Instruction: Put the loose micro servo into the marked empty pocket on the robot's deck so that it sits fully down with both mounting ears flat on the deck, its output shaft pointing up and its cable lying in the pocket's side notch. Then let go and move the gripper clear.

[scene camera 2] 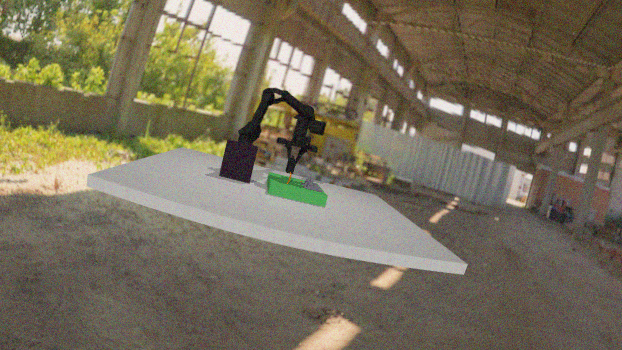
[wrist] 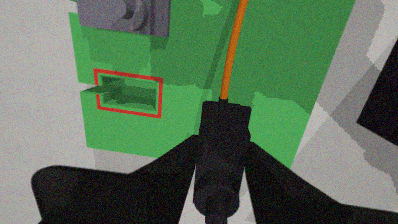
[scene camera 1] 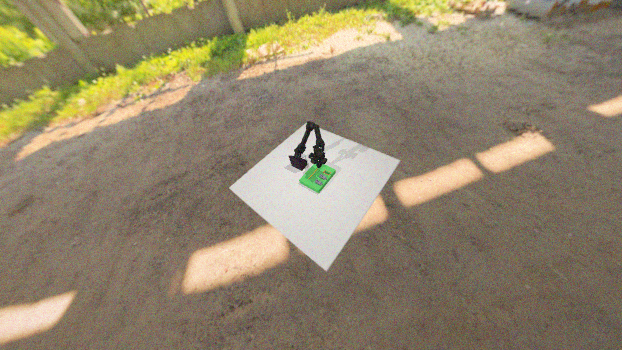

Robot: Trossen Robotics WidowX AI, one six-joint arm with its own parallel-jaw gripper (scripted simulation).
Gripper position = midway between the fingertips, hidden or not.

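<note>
Scene camera 2 shows a green deck (scene camera 2: 277, 184). The wrist view shows the deck (wrist: 280, 62) and the gripper (wrist: 221, 144).
</note>
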